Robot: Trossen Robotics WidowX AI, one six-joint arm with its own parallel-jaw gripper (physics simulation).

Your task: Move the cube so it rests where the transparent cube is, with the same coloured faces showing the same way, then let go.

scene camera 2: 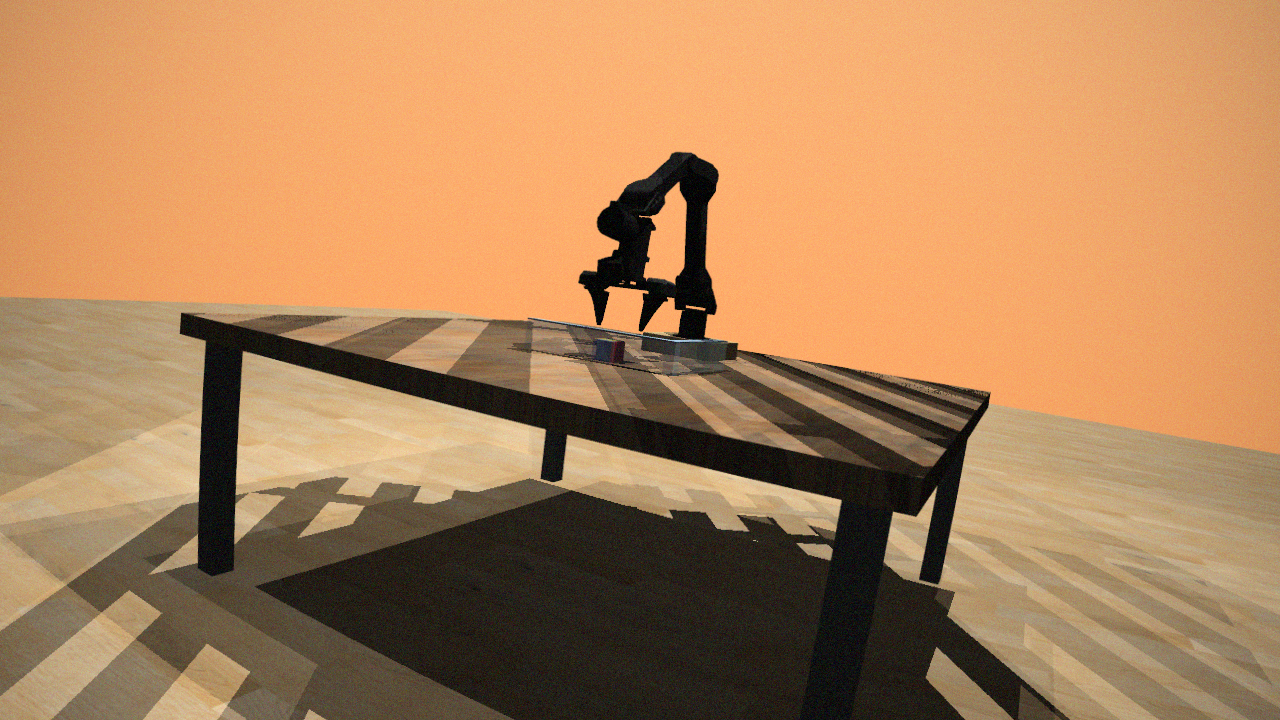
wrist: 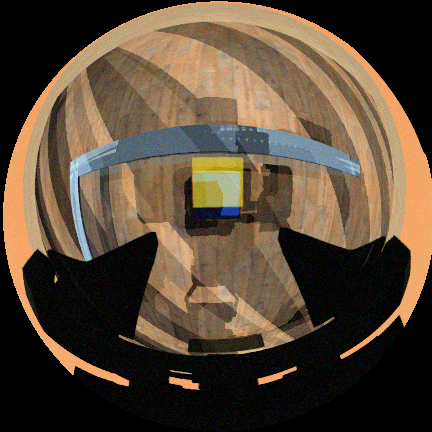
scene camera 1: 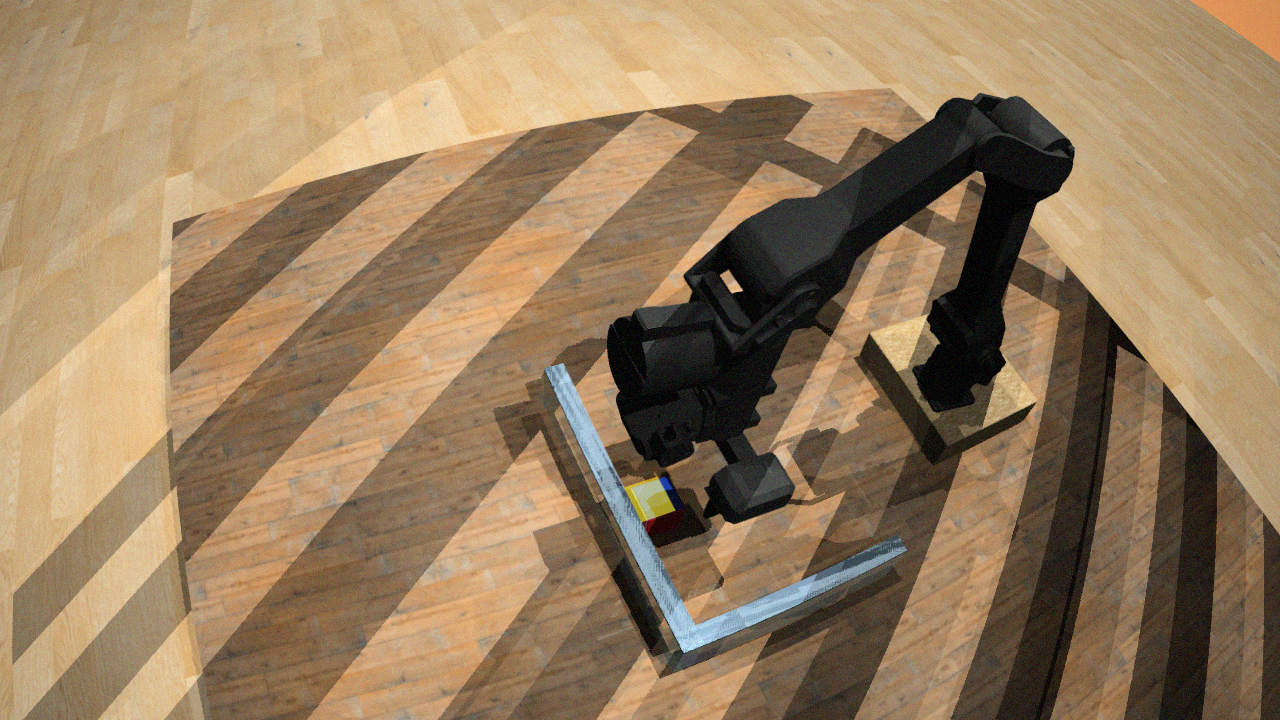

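Pixels of known places: gripper, fingertip midpoint: [scene camera 2: 619, 328] [wrist: 218, 236] [scene camera 1: 686, 476]; arm's base, link origin: [scene camera 2: 691, 338] [scene camera 1: 943, 386].
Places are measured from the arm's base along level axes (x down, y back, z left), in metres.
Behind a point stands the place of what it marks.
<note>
The cube [scene camera 1: 653, 501] @[x 0.002, y -0.369, z 0.065 m] [scene camera 2: 610, 350] [wrist: 217, 192] @[x 0.002, y -0.366, z 0.061 m] stands on the table close to the inner side of the long wall. Scene camera 1 shows a pale and yellow top, blue at the right and dark red on the near side. The wrist view shows a yellow band above a pale patch and blue below. The transparent cube cannot be told apart clearly; yellow tint overlaps the cube's colours. My gripper [scene camera 2: 620, 326] @[x -0.020, y -0.338, z 0.056 m] [wrist: 218, 236] @[x -0.020, y -0.338, z 0.056 m] is open and empty, pointing down above the table, its fingertips higher than the cube. One finger is largely hidden in scene camera 1.
A pale blue L-shaped wall [scene camera 1: 659, 573] @[x -0.019, y -0.388, z 0.147 m] [wrist: 150, 141] @[x -0.018, y -0.398, z 0.113 m] borders the cube's area, its long side right beside the cube and its short side running toward the arm's side. The arm stands on a wooden base block [scene camera 1: 895, 344] @[x 0.000, y -0.036, z -0.070 m]. Striped shadows cross the table [scene camera 1: 358, 447] @[x 0.041, y -0.646, z -0.068 m] [scene camera 2: 402, 367] @[x 0.046, y -0.847, z 0.085 m].
</note>
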